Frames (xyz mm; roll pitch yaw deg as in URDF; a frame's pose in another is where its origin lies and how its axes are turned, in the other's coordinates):
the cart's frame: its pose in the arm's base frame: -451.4 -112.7 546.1 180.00 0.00 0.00
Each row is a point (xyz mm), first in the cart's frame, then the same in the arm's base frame.
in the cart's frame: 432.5 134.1 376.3
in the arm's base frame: -18.9 -246.8 169.8
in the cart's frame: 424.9 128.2 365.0
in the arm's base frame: -26.5 -240.9 181.1
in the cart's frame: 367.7 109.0 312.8
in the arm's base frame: -83.7 -221.7 233.3
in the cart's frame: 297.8 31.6 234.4
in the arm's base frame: -153.6 -144.3 311.7
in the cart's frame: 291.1 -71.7 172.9
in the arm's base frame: -160.3 -41.0 373.2
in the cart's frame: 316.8 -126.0 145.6
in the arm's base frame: -134.6 13.3 400.5
